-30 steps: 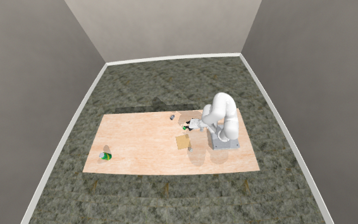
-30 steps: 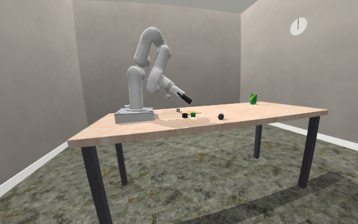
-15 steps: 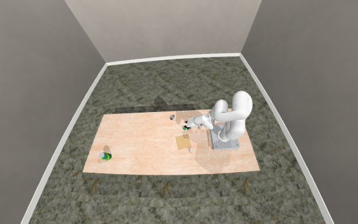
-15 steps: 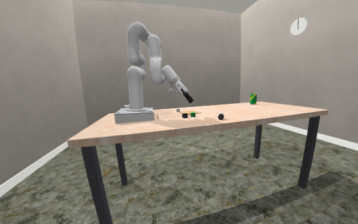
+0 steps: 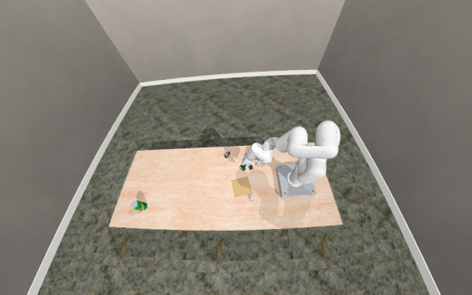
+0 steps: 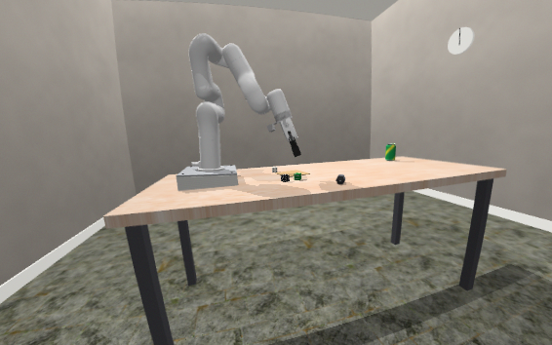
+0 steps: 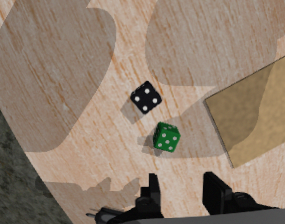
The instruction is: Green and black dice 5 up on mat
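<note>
The green die lies 120 mm below my hand. The rest, counted from my hand: dark tool (160 mm ahead, 130 mm to the right, 120 mm below); tan mat (150 mm to the left, 130 mm below); black die (120 mm below, 60 mm behind, 20 mm to the right).
</note>
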